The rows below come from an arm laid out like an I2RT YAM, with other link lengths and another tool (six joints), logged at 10 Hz.
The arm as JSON. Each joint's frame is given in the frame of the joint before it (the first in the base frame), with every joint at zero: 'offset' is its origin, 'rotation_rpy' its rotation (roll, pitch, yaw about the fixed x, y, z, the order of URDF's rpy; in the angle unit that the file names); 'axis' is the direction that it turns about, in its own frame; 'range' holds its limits. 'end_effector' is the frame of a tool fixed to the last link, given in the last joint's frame.
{
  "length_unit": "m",
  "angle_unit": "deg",
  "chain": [
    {
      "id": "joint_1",
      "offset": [
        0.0,
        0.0,
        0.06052
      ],
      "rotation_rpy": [
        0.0,
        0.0,
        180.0
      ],
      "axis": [
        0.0,
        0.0,
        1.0
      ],
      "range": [
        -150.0,
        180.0
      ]
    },
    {
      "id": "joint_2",
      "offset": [
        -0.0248,
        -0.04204,
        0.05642
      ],
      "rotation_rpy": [
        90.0,
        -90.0,
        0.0
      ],
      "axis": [
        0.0,
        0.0,
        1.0
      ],
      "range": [
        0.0,
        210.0
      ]
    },
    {
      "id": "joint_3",
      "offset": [
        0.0,
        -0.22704,
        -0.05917
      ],
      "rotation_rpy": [
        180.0,
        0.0,
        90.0
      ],
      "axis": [
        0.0,
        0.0,
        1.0
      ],
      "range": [
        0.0,
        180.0
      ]
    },
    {
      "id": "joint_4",
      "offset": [
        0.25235,
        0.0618,
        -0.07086
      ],
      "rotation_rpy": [
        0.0,
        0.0,
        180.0
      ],
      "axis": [
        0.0,
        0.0,
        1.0
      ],
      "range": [
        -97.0,
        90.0
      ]
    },
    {
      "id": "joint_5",
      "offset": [
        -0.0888,
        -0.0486,
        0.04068
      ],
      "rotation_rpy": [
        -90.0,
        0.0,
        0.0
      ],
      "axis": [
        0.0,
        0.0,
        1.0
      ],
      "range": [
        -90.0,
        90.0
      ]
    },
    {
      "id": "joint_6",
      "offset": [
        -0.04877,
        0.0,
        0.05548
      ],
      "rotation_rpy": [
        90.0,
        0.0,
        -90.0
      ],
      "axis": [
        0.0,
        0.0,
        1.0
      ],
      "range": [
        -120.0,
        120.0
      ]
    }
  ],
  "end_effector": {
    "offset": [
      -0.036,
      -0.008,
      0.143
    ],
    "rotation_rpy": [
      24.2,
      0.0,
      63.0
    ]
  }
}
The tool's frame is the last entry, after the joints.
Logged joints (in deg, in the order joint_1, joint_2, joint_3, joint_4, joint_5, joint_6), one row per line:
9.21, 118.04, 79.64, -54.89, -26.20, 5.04
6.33, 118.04, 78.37, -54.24, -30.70, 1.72
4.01, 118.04, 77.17, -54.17, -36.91, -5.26
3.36, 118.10, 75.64, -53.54, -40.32, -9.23
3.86, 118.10, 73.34, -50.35, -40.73, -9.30
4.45, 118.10, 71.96, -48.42, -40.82, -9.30
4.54, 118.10, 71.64, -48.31, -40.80, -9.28
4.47, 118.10, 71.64, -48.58, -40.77, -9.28
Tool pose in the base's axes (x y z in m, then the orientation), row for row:
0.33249, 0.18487, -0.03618, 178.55, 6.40, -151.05
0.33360, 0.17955, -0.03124, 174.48, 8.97, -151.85
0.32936, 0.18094, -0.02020, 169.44, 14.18, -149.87
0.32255, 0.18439, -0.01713, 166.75, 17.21, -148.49
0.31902, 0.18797, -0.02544, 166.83, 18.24, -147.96
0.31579, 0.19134, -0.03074, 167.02, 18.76, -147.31
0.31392, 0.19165, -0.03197, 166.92, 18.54, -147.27
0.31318, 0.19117, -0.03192, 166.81, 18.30, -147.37
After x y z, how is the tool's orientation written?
As angles about the fixed x, y, z axes (roll, pitch, yaw), in degrees.
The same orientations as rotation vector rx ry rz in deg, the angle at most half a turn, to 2 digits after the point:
-43.64, 168.55, 4.57
-42.53, 166.95, 11.34
-45.49, 161.59, 20.41
-47.65, 158.19, 25.25
-48.24, 156.99, 25.49
-49.04, 156.27, 25.49
-49.15, 156.48, 25.58
-49.07, 156.75, 25.65

